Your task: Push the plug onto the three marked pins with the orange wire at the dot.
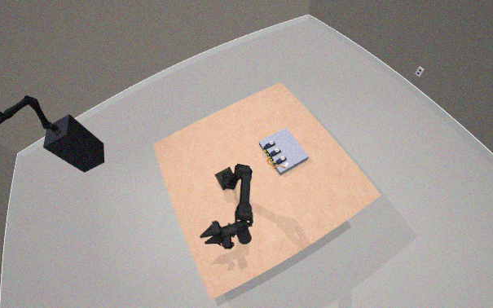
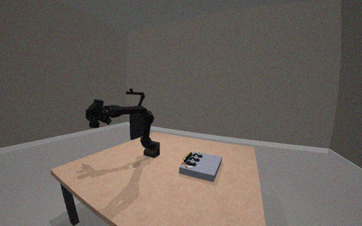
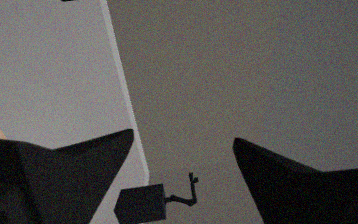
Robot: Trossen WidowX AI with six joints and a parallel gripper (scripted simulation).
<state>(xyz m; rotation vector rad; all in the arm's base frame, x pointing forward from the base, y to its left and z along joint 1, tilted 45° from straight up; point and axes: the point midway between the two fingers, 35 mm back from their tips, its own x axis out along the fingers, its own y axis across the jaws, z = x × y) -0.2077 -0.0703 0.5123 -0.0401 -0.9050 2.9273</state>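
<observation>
My gripper tip is 560 mm short of the white band, 360 mm to the right of it and 330 mm above it. From my gripper tip the other things lie so: grey printed holder 710 mm ahead, 440 mm to the left, 380 mm below.
</observation>
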